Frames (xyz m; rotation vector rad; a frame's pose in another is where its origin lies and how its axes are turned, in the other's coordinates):
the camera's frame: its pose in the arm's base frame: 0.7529 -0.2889 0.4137 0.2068 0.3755 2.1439
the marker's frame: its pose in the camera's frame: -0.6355 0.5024 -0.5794 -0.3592 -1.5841 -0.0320
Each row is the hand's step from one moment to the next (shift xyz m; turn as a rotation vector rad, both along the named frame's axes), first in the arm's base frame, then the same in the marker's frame.
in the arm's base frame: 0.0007 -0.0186 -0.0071 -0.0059 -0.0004 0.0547
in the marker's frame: -0.0083 0.0046 0.0175 0.0534 0.0132 -0.0002
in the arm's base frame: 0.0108 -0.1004 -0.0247 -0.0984 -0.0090 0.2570
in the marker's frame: -0.0304 0.0204 0.0973 0.2419 0.1302 -0.0185
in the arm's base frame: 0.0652 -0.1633 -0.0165 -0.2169 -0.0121 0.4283
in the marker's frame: -0.0203 -0.0079 0.1753 0.3970 0.2653 -0.0518
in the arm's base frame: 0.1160 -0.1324 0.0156 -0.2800 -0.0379 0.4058
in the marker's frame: 0.0199 -0.0612 0.1646 0.3652 0.3296 -0.0499
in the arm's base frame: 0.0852 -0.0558 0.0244 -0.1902 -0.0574 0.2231
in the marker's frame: 0.0304 -0.0572 0.0823 0.1938 0.2273 -0.0056
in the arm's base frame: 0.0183 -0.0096 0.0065 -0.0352 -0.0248 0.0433
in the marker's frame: 0.0080 -0.0129 0.0155 0.0368 0.0471 0.0123
